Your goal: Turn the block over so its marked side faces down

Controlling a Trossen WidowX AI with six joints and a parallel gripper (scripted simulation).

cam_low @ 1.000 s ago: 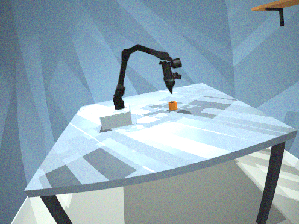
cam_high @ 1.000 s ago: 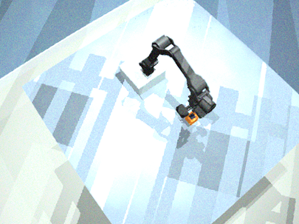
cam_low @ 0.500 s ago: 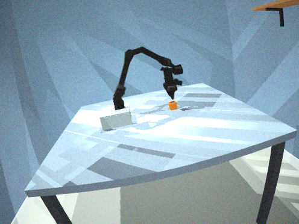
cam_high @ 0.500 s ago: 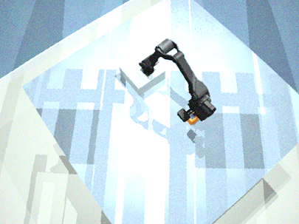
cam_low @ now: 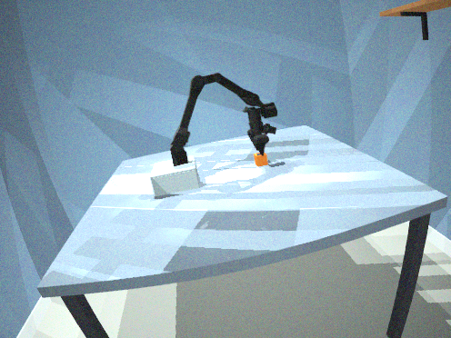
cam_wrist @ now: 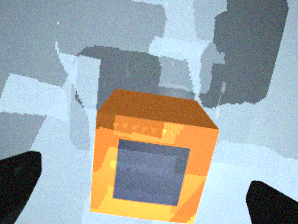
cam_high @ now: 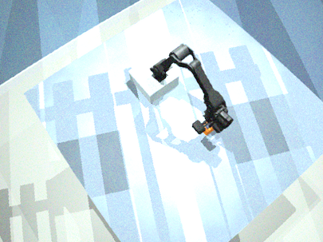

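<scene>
Now: the block 2 cm below my gripper tip.
</scene>
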